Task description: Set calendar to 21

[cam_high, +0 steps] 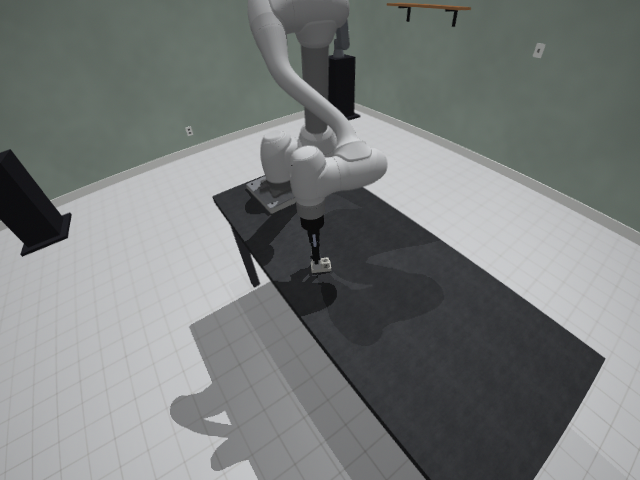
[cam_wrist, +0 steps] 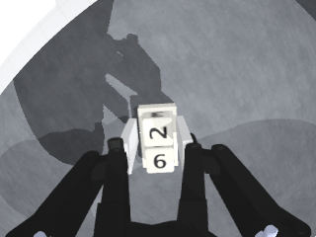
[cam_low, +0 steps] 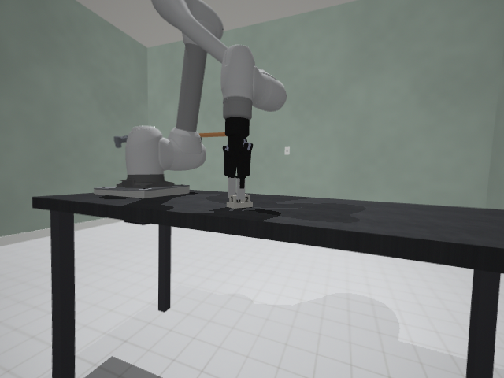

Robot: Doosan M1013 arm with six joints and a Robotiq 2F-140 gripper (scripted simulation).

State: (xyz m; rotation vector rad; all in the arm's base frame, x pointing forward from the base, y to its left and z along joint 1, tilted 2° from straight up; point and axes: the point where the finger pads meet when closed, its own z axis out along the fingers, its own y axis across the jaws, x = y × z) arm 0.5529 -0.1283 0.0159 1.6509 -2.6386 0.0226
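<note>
Now: the cube 10 mm ahead of my hand, 30 mm to the left of it and 30 mm below it. Round my hand: white tray 20 mm to the left, 50 mm below.
</note>
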